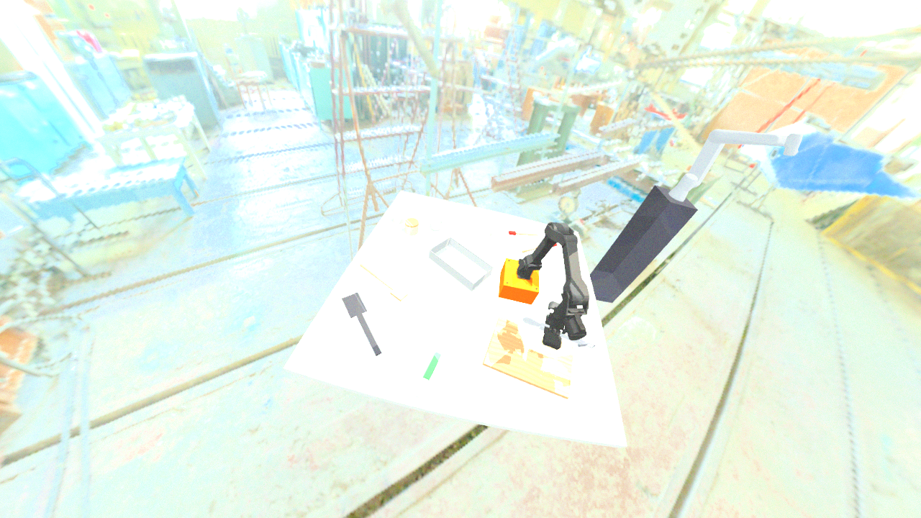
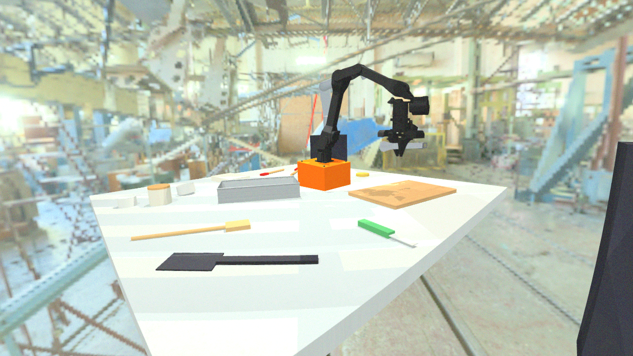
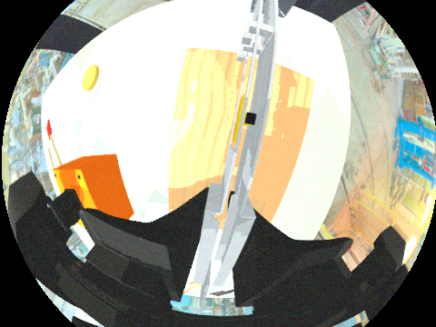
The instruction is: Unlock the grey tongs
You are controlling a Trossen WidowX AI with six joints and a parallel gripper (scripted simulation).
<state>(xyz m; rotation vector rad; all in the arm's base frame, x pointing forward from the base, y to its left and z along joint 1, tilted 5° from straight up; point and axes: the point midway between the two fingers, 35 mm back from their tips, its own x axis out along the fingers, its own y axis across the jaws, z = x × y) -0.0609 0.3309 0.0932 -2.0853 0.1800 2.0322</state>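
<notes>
Right now my gripper tip is 10 mm short of the wooden board, 30 mm to the right of it and 140 mm above it. From my gripper tip the other things lie so: grey roasting tin: 370 mm ahead, 410 mm to the right, 120 mm below; then green-handled tool: 420 mm ahead, 180 mm to the left, 140 mm below; then black spatula: 740 mm ahead, 140 mm below.
</notes>
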